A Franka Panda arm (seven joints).
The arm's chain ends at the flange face. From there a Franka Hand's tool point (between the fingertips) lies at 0.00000 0.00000 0.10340 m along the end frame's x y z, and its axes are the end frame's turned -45 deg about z.
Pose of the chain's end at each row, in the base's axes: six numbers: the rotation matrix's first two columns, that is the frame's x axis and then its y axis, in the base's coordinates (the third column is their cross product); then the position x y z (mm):
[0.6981 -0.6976 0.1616 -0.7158 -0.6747 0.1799 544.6 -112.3 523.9]
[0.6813 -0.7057 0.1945 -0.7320 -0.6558 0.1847 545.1 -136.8 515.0]
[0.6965 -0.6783 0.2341 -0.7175 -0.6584 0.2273 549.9 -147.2 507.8]
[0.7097 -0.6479 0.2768 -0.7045 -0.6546 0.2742 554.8 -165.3 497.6]
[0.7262 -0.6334 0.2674 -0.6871 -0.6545 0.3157 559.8 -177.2 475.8]
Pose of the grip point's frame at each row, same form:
[0.9998 -0.0162 -0.0129 -0.0125 -0.9704 0.2415 542.9 -137.2 423.6]
[0.9994 -0.0353 0.0069 -0.0359 -0.9627 0.2681 544.8 -164.5 415.4]
[0.9998 -0.0141 0.0048 -0.0148 -0.9452 0.3263 549.9 -180.9 410.1]
[1.0000 0.0047 0.0018 0.0037 -0.9210 0.3896 555.2 -205.6 402.4]
[0.9994 0.0149 -0.0342 0.0276 -0.9107 0.4123 557.2 -219.9 381.7]

